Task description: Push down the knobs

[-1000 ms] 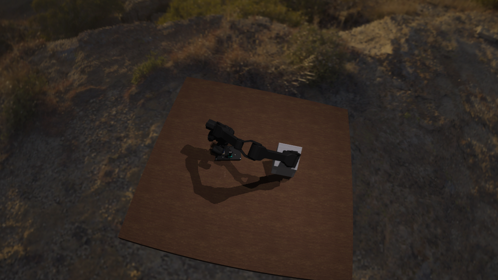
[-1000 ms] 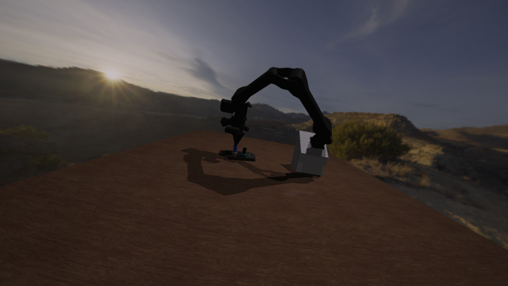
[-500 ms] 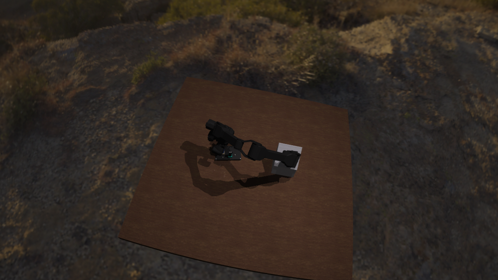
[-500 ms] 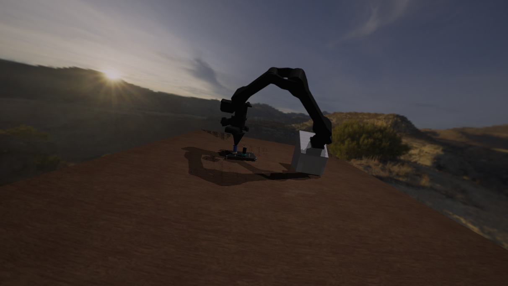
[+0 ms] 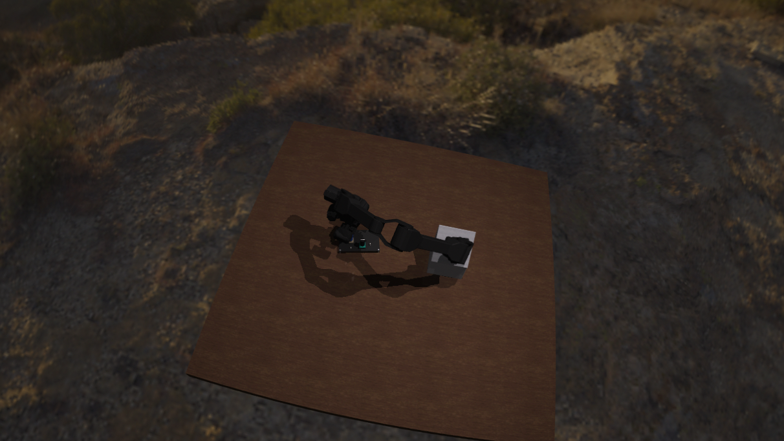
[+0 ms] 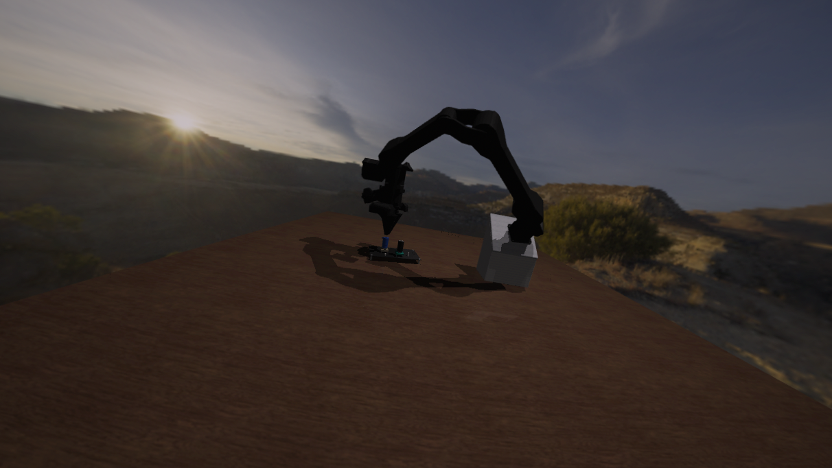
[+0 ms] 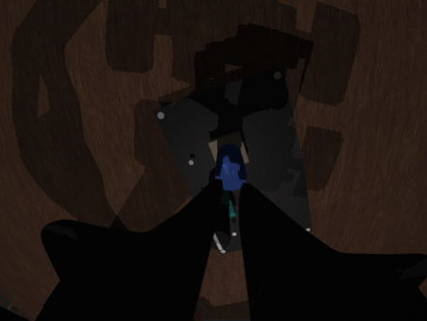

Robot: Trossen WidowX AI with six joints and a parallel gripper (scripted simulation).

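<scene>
My gripper tip is 2 cm above the blue knob. Also, from my gripper tip: black knob 5 cm behind, 2 cm below, 1 cm to the left.
</scene>
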